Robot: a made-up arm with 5 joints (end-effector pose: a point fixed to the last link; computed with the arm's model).
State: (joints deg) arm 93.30 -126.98 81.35 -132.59 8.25
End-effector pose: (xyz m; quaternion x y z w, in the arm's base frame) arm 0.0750 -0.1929 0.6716 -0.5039 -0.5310 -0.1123 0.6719
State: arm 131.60 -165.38 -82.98 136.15 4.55
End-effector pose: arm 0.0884 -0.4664 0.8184 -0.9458 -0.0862 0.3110 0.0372
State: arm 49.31 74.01 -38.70 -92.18 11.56
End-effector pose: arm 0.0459 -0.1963 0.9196 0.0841 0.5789 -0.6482 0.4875
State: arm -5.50 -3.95 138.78 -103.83 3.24
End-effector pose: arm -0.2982 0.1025 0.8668 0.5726 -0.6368 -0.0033 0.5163
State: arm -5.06 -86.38 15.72 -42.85 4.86
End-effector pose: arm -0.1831 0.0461 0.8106 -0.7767 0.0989 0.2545 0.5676
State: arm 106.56 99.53 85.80 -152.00 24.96
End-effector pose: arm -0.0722 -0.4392 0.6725 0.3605 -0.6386 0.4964 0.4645
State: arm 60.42 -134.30 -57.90 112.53 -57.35
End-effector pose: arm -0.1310 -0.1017 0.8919 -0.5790 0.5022 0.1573 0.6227
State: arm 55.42 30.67 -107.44 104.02 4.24
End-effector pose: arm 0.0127 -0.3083 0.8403 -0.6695 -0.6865 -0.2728 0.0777
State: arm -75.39 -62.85 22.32 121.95 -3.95
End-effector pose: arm 0.0944 0.0303 0.7998 -0.3790 -0.2686 0.7356 0.4931
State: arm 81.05 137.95 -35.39 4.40 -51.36
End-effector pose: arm -0.0269 -0.2063 0.7516 -0.6329 0.0073 -0.2931 0.7166
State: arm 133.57 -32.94 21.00 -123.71 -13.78
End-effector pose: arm 0.1123 -0.3251 0.6955 -0.5833 -0.0824 0.3149 0.7442
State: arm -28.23 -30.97 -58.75 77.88 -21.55
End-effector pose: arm 0.0039 0.0282 0.7809 -0.7307 -0.5516 0.2543 0.3117
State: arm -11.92 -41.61 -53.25 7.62 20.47
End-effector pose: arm -0.0903 0.1666 0.8052 -0.6089 -0.1246 -0.1519 0.7685
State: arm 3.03 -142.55 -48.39 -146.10 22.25
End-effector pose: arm -0.0966 0.1608 0.9734 -0.4821 0.6221 0.3094 0.5336
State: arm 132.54 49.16 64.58 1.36 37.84
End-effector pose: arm 0.0696 -0.5135 0.7587 -0.8737 0.0194 0.4706 0.1212
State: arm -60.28 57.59 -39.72 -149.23 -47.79
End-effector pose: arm 0.1274 0.0840 0.9229 -0.2202 0.0035 0.9036 0.3675
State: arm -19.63 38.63 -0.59 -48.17 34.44
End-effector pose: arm 0.1040 0.1290 0.7760 -0.0886 0.8042 -0.5565 0.1892
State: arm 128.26 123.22 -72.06 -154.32 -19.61
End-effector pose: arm 0.2987 -0.4621 0.8983 0.4087 0.5211 -0.5752 0.4801
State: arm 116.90 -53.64 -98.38 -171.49 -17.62
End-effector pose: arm 0.2280 -0.3222 0.9818 -0.1037 0.6479 0.6468 0.3887
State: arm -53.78 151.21 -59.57 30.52 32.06
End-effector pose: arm 0.0976 0.0966 0.7537 -0.0235 -0.5936 0.5492 0.5878
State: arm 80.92 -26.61 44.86 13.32 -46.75
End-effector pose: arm 0.0239 -0.5024 0.7937 -0.2643 -0.3338 0.8816 0.2039
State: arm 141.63 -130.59 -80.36 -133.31 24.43
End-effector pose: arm 0.2561 -0.4441 0.9401 0.5565 0.1443 -0.8082 0.1273
